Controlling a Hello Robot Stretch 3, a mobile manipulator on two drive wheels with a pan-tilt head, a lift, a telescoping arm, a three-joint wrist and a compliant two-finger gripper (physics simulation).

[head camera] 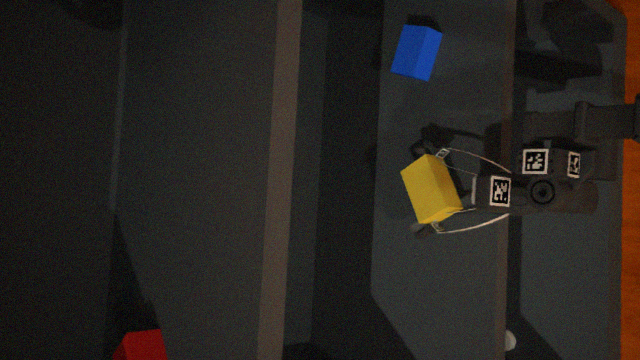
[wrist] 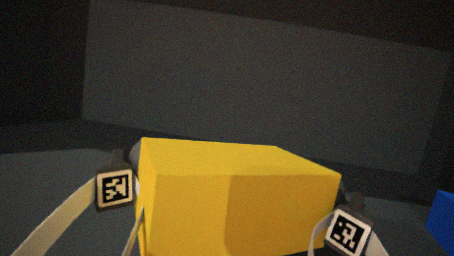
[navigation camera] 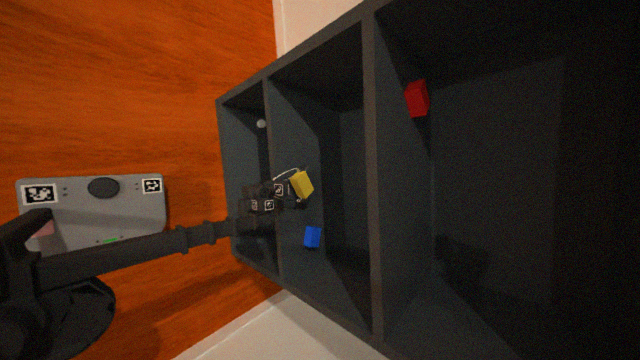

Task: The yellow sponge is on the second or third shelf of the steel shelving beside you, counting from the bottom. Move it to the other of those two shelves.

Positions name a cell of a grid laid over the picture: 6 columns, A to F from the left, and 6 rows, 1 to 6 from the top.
In view: the gripper (wrist: D5), a yellow sponge (head camera: E4), a blue block (head camera: D1), a red block (navigation camera: D2) and a dark steel shelving (head camera: C3).
The yellow sponge is seen too in the wrist view (wrist: C5). The dark steel shelving is seen too in the wrist view (wrist: E3) and in the navigation camera view (navigation camera: E4). The wrist view does not show the red block: it is out of frame.
